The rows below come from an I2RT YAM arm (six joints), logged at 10 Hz.
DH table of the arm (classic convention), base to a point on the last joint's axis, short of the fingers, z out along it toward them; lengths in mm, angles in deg. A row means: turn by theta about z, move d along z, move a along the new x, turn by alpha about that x. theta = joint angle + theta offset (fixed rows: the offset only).
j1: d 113.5, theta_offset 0, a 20, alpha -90
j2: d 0, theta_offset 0, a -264, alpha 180
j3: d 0, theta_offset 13.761, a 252.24, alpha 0
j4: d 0, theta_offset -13.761, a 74, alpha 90
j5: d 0, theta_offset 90, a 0, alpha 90
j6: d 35.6, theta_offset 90, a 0, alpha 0
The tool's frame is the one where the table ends.
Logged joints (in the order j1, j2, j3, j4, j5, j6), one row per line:
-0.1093, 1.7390, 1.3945, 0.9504, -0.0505, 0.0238
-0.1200, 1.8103, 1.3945, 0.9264, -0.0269, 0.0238
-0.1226, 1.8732, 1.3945, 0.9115, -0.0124, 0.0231
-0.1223, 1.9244, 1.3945, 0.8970, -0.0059, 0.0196
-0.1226, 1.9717, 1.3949, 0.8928, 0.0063, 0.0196
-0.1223, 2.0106, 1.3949, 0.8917, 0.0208, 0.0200
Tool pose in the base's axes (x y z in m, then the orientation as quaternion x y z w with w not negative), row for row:
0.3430, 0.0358, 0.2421, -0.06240, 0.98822, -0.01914, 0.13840
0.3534, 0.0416, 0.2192, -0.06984, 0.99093, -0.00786, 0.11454
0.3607, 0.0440, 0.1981, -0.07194, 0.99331, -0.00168, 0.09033
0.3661, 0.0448, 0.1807, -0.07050, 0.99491, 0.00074, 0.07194
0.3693, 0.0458, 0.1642, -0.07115, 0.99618, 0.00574, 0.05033
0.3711, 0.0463, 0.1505, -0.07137, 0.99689, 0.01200, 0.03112
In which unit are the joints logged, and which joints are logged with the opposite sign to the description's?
The joints are logged in radians. Opposite sign: j1, j4, j5, j6.
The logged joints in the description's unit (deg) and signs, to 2 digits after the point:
6.26, 99.64, 79.90, -54.45, 2.89, -1.36
6.88, 103.72, 79.90, -53.08, 1.54, -1.36
7.02, 107.33, 79.90, -52.23, 0.71, -1.32
7.01, 110.26, 79.90, -51.39, 0.34, -1.12
7.02, 112.97, 79.92, -51.15, -0.36, -1.12
7.01, 115.20, 79.92, -51.09, -1.19, -1.15

